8 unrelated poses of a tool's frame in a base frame.
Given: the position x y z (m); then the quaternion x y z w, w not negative.
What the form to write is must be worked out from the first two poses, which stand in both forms.
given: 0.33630, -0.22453, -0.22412, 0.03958, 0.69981, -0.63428, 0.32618
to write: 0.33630, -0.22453, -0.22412, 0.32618, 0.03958, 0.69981, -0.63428
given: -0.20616, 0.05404, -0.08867, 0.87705, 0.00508, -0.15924, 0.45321
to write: -0.20616, 0.05404, -0.08867, 0.45321, 0.87705, 0.00508, -0.15924
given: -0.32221, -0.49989, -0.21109, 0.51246, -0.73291, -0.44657, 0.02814
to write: -0.32221, -0.49989, -0.21109, 0.02814, 0.51246, -0.73291, -0.44657
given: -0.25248, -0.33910, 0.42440, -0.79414, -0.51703, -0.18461, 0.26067
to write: -0.25248, -0.33910, 0.42440, 0.26067, -0.79414, -0.51703, -0.18461
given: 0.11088, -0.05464, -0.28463, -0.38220, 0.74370, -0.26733, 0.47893
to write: 0.11088, -0.05464, -0.28463, 0.47893, -0.38220, 0.74370, -0.26733
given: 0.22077, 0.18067, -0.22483, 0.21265, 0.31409, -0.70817, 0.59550
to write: 0.22077, 0.18067, -0.22483, 0.59550, 0.21265, 0.31409, -0.70817
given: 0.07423, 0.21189, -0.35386, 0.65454, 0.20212, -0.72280, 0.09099
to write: 0.07423, 0.21189, -0.35386, 0.09099, 0.65454, 0.20212, -0.72280
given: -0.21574, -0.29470, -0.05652, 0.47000, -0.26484, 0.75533, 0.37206
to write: -0.21574, -0.29470, -0.05652, 0.37206, 0.47000, -0.26484, 0.75533
